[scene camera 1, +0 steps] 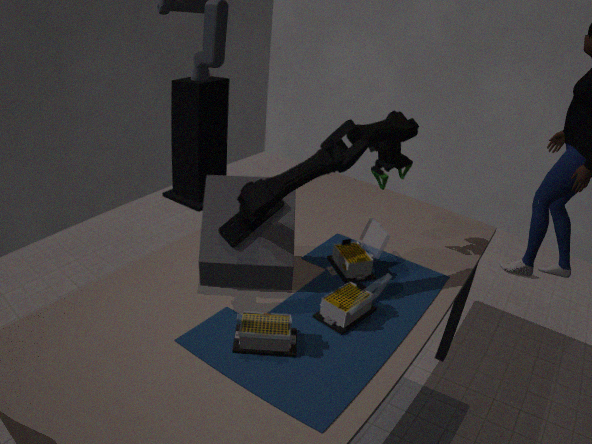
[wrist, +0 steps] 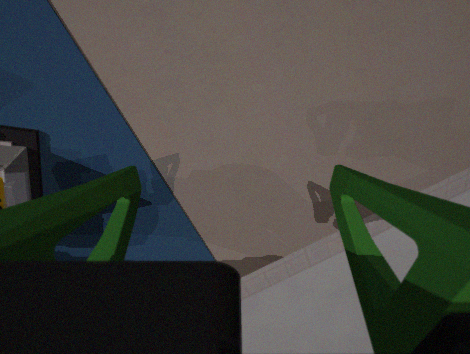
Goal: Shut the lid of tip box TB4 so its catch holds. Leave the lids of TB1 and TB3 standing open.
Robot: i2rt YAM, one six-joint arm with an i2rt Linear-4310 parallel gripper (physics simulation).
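Seen in the pictures: gripper, fingertip midpoint: [scene camera 1: 391, 183] [wrist: 235, 176]; arm's base at its link origin: [scene camera 1: 251, 217].
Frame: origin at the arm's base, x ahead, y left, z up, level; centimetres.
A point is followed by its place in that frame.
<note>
Three tip boxes with yellow grids stand on dark bases on the blue mat [scene camera 1: 305, 390] @(x 41.5, y -31.6, z -17.8 cm) [wrist: 65, 65] @(x 16.5, y 36.4, z -17.8 cm); their labels are not legible, so I cannot tell which is TB4. The back box [scene camera 1: 354, 265] @(x 27.2, y 15.5, z -12.6 cm) has a clear lid [scene camera 1: 375, 237] @(x 28.0, y 26.9, z -7.5 cm) standing open. The middle box [scene camera 1: 346, 309] @(x 36.3, y -5.6, z -12.1 cm) has a clear lid [scene camera 1: 381, 284] @(x 42.8, y -0.9, z -3.9 cm) tilted open on its right. The position of the lid on the front-left box [scene camera 1: 265, 337] @(x 27.8, y -28.7, z -10.7 cm) is unclear. A box edge [wrist: 17, 175] shows at the wrist view's left. My gripper [scene camera 1: 393, 182] @(x 23.4, y 46.5, z 3.6 cm) [wrist: 235, 176] @(x 23.4, y 46.5, z 3.6 cm) is open and empty, high above the table behind the boxes.
The grey block [scene camera 1: 245, 273] @(x 4.9, y -8.3, z -12.9 cm) under the arm's base stands left of the boxes, on the table [scene camera 1: 115, 345] @(x -3.2, y -51.7, z -18.0 cm). A person [scene camera 1: 552, 200] stands beyond the table's right edge. Another arm on a black pedestal [scene camera 1: 199, 140] stands at the back left.
</note>
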